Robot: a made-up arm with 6 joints.
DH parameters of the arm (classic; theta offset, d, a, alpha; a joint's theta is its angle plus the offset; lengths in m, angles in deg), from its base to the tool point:
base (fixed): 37.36 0 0.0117 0
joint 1: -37.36 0.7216 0.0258 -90
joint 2: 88.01 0 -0.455 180
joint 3: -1.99 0.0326 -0.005 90
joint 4: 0 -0.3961 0.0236 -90
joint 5: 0 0.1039 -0.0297 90
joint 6: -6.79 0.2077 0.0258 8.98
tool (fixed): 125.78 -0.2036 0 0
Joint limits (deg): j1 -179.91..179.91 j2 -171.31..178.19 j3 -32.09..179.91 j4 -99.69..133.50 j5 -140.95..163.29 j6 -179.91..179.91
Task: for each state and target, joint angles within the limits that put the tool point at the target. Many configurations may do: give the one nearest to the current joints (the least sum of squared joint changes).
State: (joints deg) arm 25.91 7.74 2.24 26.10 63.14 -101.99
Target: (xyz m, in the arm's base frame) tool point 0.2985 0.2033 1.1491
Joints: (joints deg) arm 51.58 -7.60 -12.19 23.73 63.04 -105.90
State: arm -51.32 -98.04 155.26 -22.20 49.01 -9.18
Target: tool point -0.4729 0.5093 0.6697
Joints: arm -58.14 -60.69 169.36 -18.40 48.01 -7.93
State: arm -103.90 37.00 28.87 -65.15 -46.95 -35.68
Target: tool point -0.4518 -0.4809 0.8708
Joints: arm -127.99 42.65 28.37 -61.24 -47.30 -34.62
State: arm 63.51 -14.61 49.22 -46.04 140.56 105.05
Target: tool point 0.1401 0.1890 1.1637
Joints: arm 66.93 -22.57 3.04 -52.03 137.24 106.23
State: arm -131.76 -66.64 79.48 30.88 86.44 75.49
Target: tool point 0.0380 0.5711 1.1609
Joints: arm -110.67 -72.49 38.01 13.39 91.14 83.94
